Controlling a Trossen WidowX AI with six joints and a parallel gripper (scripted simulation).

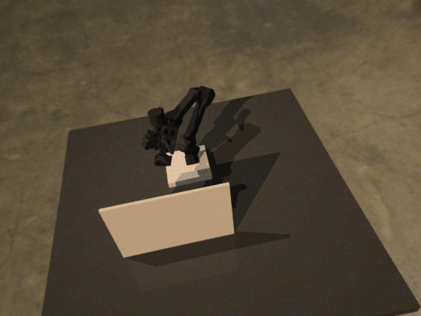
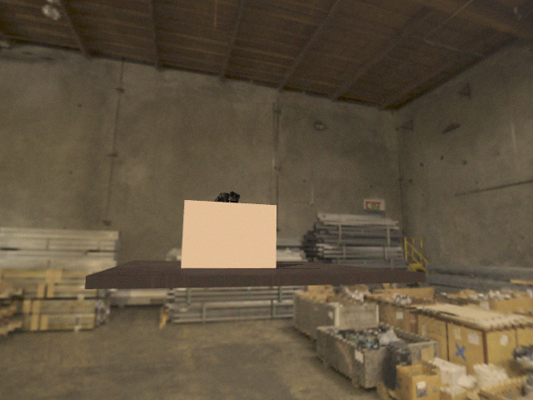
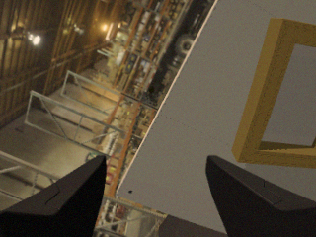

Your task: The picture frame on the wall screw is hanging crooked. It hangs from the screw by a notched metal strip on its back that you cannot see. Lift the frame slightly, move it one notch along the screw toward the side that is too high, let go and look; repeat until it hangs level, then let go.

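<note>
Now: gripper tip 15 cm above the yellow picture frame, 14 cm short of it and 6 cm to the left of it. Also, from my gripper tip: wall panel 17 cm below, 15 cm ahead, 4 cm to the right.
</note>
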